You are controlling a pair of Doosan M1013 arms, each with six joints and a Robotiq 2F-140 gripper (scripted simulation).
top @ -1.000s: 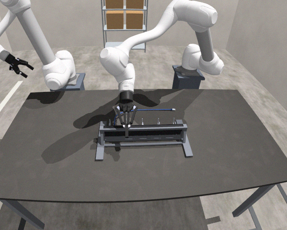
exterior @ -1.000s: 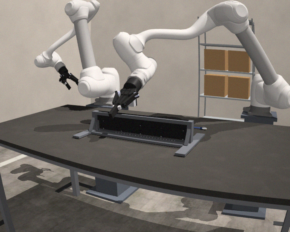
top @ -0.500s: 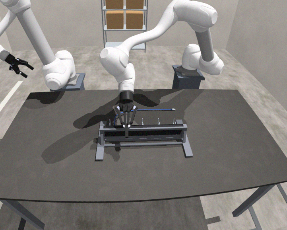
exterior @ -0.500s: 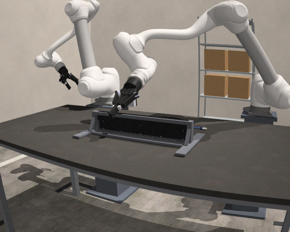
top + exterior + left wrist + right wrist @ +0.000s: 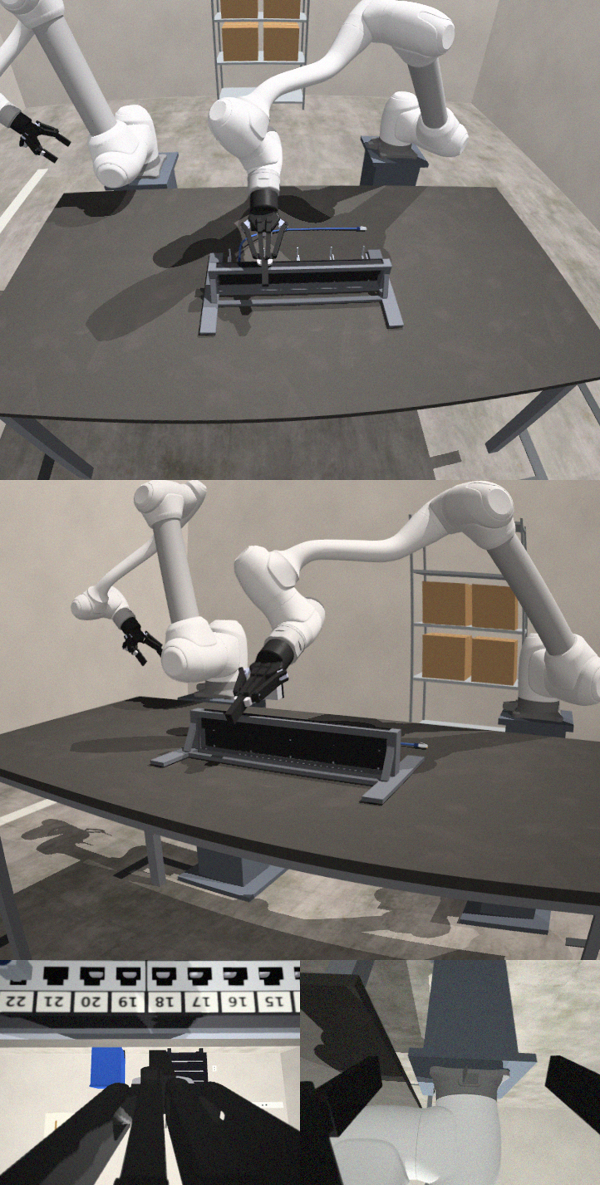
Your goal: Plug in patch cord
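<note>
Right now my left hand is 37 cm to the right of the white plug, 25 cm past it and 11 cm above it.
</note>
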